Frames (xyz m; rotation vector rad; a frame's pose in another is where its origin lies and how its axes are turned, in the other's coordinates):
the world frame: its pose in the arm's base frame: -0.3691 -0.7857 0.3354 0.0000 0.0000 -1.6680
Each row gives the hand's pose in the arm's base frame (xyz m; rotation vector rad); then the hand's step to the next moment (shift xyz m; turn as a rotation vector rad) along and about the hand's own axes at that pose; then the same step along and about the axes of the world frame.
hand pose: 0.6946 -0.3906 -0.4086 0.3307 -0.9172 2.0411
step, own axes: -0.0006 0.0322 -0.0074 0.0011 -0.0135 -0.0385
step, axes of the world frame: 0.0093 -0.0236 -0.0211 -0.0342 0.0105 -0.0196
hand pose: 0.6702 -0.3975 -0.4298 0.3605 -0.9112 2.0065
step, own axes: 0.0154 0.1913 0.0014 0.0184 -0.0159 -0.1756
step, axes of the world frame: 0.0736 -0.1585 -0.0794 -0.1440 0.0038 -0.1034
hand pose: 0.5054 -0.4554 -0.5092 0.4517 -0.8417 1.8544
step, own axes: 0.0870 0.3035 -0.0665 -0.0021 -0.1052 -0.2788
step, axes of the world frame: 0.0016 -0.3082 -0.0955 -0.2367 0.0912 -0.1564
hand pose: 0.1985 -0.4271 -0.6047 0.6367 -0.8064 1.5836
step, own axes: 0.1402 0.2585 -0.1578 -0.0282 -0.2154 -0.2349
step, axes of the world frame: -0.1640 -0.2895 -0.0262 -0.2051 0.2062 -0.1333
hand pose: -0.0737 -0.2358 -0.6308 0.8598 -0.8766 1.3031
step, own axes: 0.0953 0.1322 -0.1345 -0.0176 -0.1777 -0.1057
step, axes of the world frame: -0.1593 -0.1348 0.0332 -0.0921 0.1734 -0.0672
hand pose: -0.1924 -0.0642 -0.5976 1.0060 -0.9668 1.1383
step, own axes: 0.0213 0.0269 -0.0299 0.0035 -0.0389 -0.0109
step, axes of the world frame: -0.0352 -0.0240 0.0159 -0.0103 0.0390 -0.0045
